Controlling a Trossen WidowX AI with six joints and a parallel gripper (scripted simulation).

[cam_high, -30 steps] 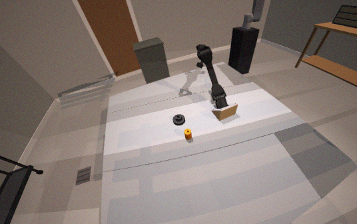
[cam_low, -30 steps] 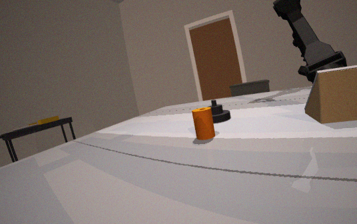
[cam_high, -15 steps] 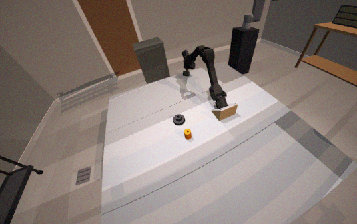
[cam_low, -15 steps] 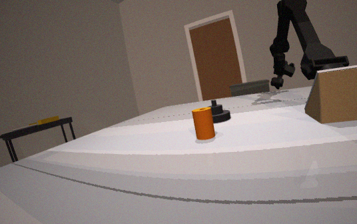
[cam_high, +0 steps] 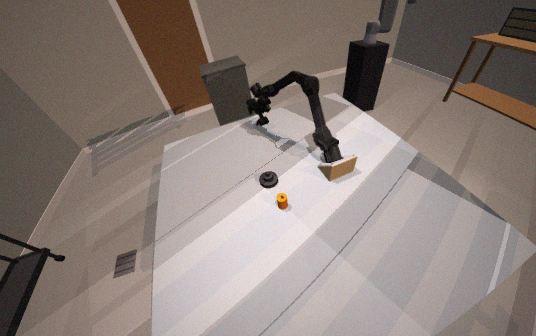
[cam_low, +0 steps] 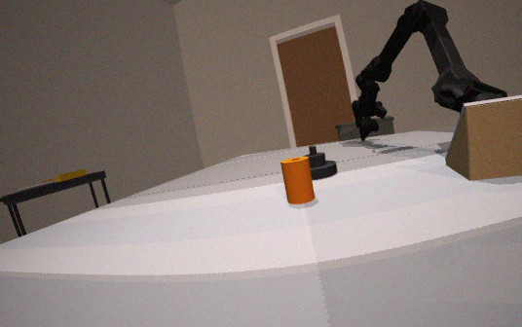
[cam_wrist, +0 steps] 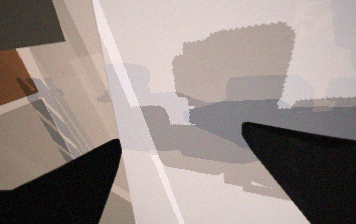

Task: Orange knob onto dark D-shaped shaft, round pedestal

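The orange knob is 640 mm to the left of my gripper tip. Also, from my gripper tip: round pedestal: 20 mm ahead, 500 mm to the left.
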